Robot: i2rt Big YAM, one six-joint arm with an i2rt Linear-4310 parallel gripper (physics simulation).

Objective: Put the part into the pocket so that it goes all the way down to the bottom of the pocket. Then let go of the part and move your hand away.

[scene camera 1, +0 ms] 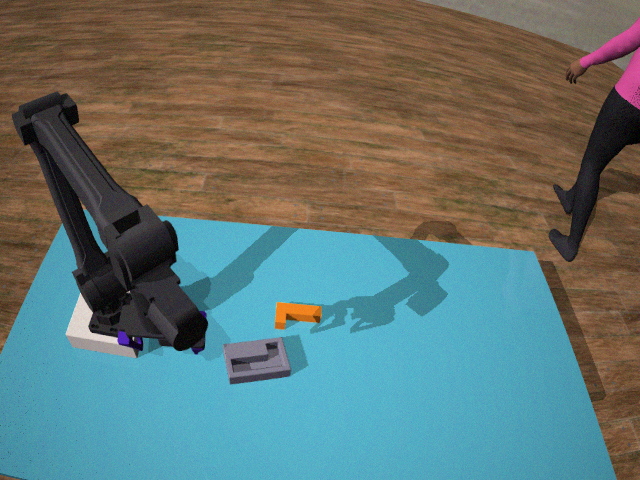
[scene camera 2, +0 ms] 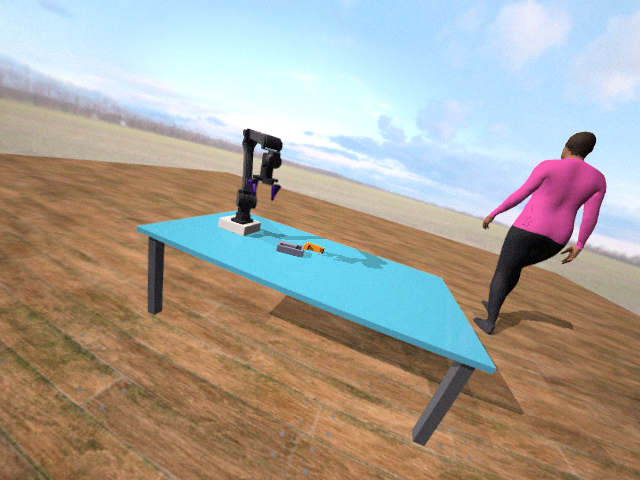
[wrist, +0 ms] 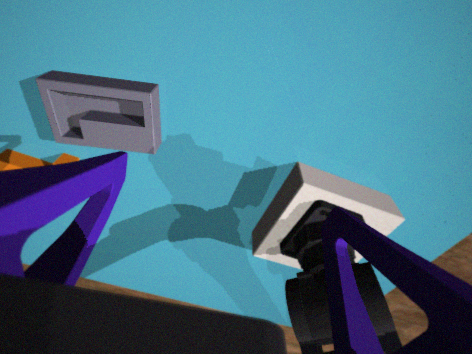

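The orange L-shaped part lies on the table behind the pocket block; in the wrist view the part is partly hidden by a finger. The grey block holds an empty L-shaped pocket facing up. In scene camera 1, the pocket's short leg points back at the right, while the part's short leg points forward at the left. My gripper, with purple fingers, is open and empty. It hangs high above the table near the arm's base, left of the block, apart from both.
The arm's white base stands on the blue table, left of the block. A person in a pink top is on the floor beyond the table's right end.
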